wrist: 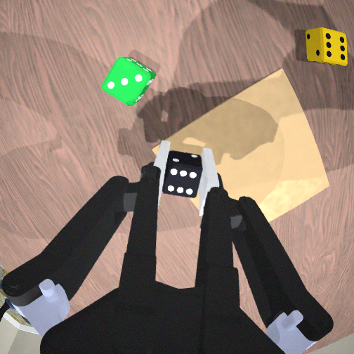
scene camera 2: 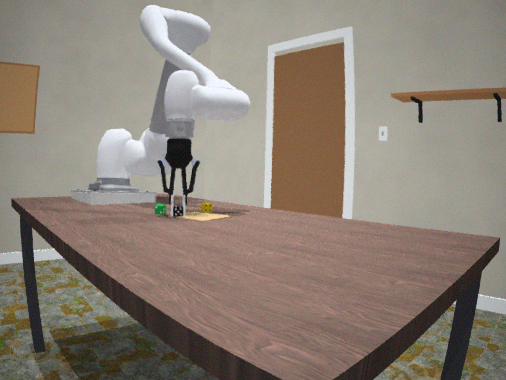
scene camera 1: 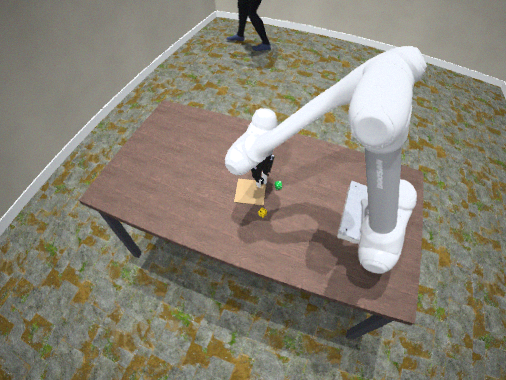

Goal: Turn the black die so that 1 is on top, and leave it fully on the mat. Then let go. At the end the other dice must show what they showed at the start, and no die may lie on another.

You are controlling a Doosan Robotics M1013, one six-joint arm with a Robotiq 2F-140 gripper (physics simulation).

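Places are measured from the arm's base along level axes (x ahead, y left, z up), in millimetres.
Where they show: gripper, fingertip midpoint: (scene camera 2: pixel 178 215) (scene camera 1: pixel 261 184); arm's base, link origin: (scene camera 2: pixel 112 191).
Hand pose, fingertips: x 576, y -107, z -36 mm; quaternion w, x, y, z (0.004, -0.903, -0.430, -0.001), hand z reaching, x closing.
Note:
Things, the pixels of their top centre, and the offset from my fingertips. Level surfaces: height alone.
- black die, top centre: (scene camera 2: pixel 178 206) dx +7, dy -5, dz +30 mm
- tan mat, top centre: (scene camera 2: pixel 199 215) (scene camera 1: pixel 250 191) dx +42, dy +54, dz +0 mm
- green die, top centre: (scene camera 2: pixel 160 204) (scene camera 1: pixel 278 183) dx -85, dy -3, dz +26 mm
- yellow die, top centre: (scene camera 2: pixel 206 203) (scene camera 1: pixel 262 210) dx -39, dy +166, dz +26 mm
- brown table, surface height: dz -4 mm
The black die (scene camera 2: pixel 178 211) (wrist: pixel 182 177) is between the white fingertips, at the left corner of the tan mat (scene camera 1: pixel 245 194) (scene camera 2: pixel 210 217) (wrist: pixel 302 155) in the wrist view. Its six-pip face is turned up toward the wrist camera, and part of a face with two visible pips shows beyond it. My gripper (scene camera 1: pixel 261 184) (scene camera 2: pixel 178 207) (wrist: pixel 184 157) points down and is shut on the black die. Whether the die touches the mat or table, and how much of it is over the mat, I cannot tell. In scene camera 1 the gripper largely hides the die.
A green die (scene camera 1: pixel 278 185) (scene camera 2: pixel 160 209) (wrist: pixel 125 81) lies off the mat, with a three-pip face up. A yellow die (scene camera 1: pixel 262 212) (scene camera 2: pixel 206 207) (wrist: pixel 327 46) lies off the mat on another side, six up. Both are on the brown table (scene camera 1: pixel 165 150) (scene camera 2: pixel 300 265).

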